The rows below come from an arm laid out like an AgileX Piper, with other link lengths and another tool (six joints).
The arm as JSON. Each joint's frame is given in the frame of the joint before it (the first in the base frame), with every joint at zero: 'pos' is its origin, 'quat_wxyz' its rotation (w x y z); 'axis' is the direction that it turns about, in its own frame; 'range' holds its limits. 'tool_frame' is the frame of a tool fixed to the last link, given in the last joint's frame.
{
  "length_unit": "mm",
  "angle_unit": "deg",
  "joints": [
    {
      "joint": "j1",
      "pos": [
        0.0,
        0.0,
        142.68
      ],
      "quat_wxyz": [
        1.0,
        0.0,
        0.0,
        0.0
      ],
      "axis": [
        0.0,
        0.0,
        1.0
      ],
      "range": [
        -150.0,
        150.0
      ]
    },
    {
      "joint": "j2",
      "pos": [
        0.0,
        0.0,
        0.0
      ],
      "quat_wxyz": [
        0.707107,
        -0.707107,
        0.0,
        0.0
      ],
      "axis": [
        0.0,
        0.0,
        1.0
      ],
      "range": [
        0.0,
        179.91
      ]
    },
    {
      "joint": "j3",
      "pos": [
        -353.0,
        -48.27,
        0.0
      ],
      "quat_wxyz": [
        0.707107,
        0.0,
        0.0,
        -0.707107
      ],
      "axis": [
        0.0,
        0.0,
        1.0
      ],
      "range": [
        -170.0,
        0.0
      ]
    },
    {
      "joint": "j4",
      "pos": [
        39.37,
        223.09,
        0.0
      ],
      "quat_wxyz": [
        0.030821,
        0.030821,
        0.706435,
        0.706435
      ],
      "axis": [
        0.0,
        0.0,
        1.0
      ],
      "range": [
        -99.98,
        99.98
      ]
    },
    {
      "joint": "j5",
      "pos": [
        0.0,
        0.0,
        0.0
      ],
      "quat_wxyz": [
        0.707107,
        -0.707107,
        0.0,
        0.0
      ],
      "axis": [
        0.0,
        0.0,
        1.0
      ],
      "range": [
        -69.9,
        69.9
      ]
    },
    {
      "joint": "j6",
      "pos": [
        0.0,
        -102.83,
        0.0
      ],
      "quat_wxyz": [
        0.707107,
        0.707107,
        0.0,
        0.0
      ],
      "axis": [
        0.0,
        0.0,
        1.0
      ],
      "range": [
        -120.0,
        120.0
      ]
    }
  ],
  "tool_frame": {
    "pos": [
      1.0,
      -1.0,
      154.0
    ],
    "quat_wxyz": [
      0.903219,
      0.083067,
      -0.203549,
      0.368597
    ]
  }
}
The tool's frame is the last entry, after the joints.
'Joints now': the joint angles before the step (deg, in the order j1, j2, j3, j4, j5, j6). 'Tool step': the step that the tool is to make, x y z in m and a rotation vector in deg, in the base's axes. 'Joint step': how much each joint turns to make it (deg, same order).
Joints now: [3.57, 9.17, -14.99, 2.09, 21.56, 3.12]
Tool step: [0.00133, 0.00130, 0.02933, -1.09, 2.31, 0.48]
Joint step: [0.00, 4.20, -8.21, 0.14, 6.40, -1.05]
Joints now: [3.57, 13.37, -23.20, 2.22, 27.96, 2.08]
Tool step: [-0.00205, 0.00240, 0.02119, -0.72, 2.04, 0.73]
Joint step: [-0.01, 2.70, -6.73, 0.65, 6.14, -1.17]
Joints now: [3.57, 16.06, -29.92, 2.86, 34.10, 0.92]
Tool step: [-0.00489, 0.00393, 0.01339, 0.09, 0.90, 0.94]
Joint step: [0.00, 0.92, -4.29, 1.24, 4.31, -0.96]
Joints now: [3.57, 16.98, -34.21, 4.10, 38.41, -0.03]
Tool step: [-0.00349, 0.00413, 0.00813, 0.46, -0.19, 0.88]
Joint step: [0.00, 0.09, -1.98, 1.36, 1.72, -0.77]
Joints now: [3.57, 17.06, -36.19, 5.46, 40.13, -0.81]
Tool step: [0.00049, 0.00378, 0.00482, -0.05, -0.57, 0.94]
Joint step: [0.09, 0.29, -0.52, 1.27, -0.25, -1.31]
